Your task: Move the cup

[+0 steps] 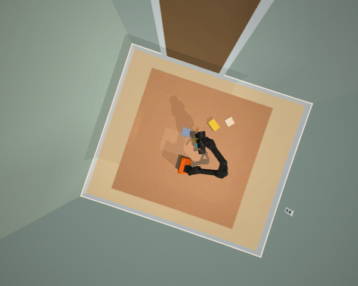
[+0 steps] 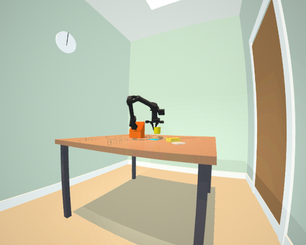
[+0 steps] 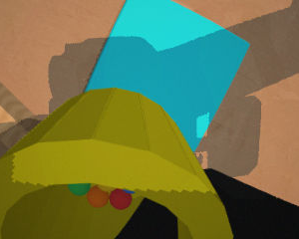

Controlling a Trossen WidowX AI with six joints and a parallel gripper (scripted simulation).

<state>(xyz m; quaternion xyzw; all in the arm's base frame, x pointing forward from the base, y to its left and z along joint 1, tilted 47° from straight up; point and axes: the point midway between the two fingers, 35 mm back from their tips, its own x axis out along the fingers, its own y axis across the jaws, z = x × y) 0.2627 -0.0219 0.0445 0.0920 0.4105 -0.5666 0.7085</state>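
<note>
Now: the cyan pad 100 mm below my gripper tip, 30 mm to the right of it and 10 mm ahead of it. The rest, counted from my gripper tip: cream tile: 310 mm ahead, 240 mm to the right, 80 mm below; then light blue pad: 150 mm to the left, 100 mm below, 80 mm ahead; then yellow block: 230 mm ahead, 100 mm to the right, 70 mm below.
</note>
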